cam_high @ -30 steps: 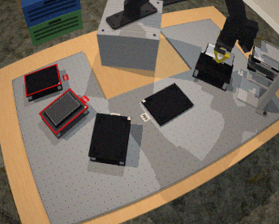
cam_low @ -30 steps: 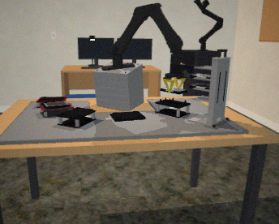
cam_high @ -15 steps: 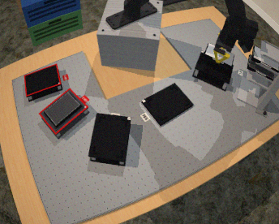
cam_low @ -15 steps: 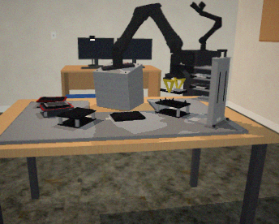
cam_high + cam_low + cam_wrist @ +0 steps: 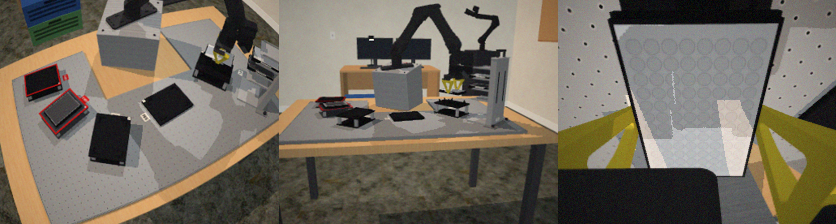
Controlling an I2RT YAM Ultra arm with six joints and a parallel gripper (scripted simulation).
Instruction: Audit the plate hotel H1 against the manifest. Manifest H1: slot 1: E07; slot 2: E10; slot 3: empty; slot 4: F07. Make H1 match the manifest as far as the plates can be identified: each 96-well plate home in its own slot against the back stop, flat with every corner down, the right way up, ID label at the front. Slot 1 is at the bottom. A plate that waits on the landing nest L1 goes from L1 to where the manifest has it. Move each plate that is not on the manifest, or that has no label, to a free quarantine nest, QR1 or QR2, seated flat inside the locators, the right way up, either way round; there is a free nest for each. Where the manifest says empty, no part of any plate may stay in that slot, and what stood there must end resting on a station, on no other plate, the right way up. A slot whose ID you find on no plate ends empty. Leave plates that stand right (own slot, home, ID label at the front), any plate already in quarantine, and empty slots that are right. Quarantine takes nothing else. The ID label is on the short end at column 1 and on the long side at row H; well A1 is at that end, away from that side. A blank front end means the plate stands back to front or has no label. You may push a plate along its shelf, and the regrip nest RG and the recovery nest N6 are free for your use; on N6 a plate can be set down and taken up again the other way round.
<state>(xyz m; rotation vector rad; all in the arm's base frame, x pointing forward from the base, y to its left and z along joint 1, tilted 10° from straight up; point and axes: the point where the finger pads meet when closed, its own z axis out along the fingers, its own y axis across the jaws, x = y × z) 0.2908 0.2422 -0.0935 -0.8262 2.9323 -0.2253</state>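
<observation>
Now: hand 70 mm above the black regrip nest RG. Round my hand: A1 mark 90 mm behind, 10 mm to the left, 70 mm below; H1 tag 60 mm ahead, 150 mm to the left, 130 mm below; RG tag 100 mm behind, 40 mm to the left, 130 mm below.
</observation>
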